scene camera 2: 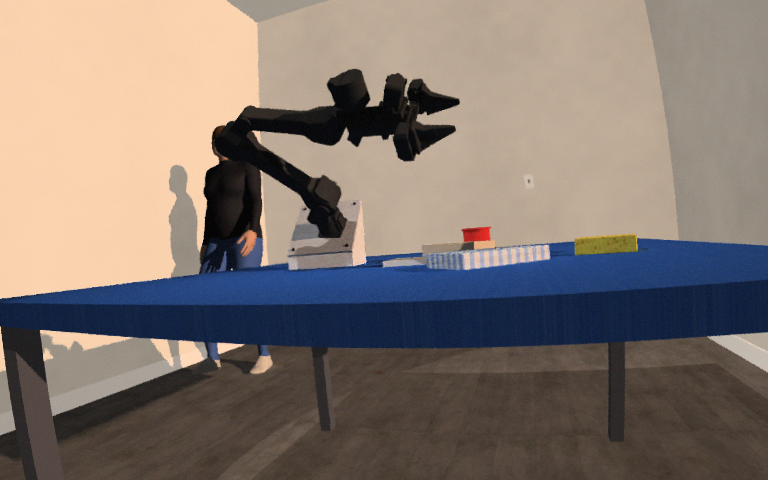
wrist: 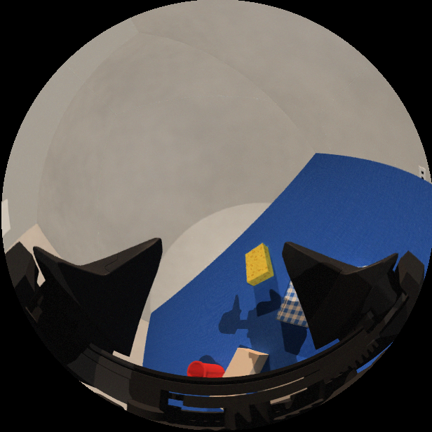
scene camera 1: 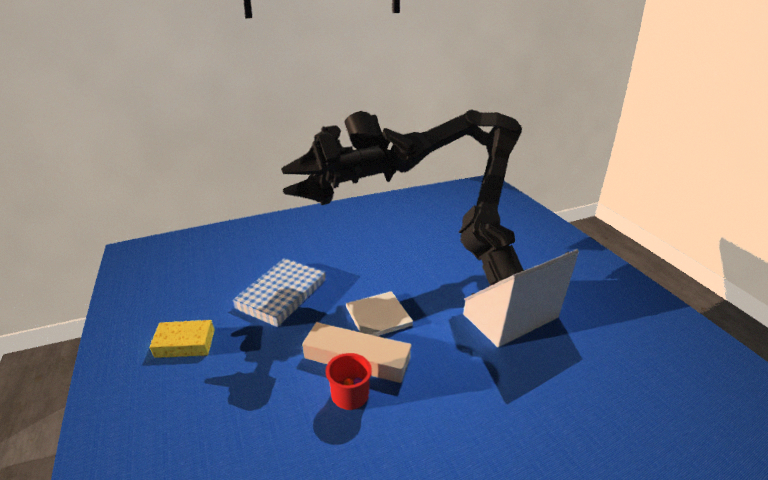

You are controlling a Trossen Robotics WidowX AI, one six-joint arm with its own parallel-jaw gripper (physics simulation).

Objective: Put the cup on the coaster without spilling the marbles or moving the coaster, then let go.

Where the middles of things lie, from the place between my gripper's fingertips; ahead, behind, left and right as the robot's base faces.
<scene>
Right now the blue-and-white checkered block [scene camera 1: 272,298] is 260 mm below my hand, 30 mm ahead of it and 10 mm to the right of it. Also, from my hand: tan block [scene camera 1: 389,359] (250 mm below, 230 mm to the left, 60 mm behind); red cup [scene camera 1: 349,365] (310 mm to the left, 240 mm below, 10 mm behind); coaster [scene camera 1: 380,314] (260 mm below, 140 mm to the left, 140 mm behind).
</scene>
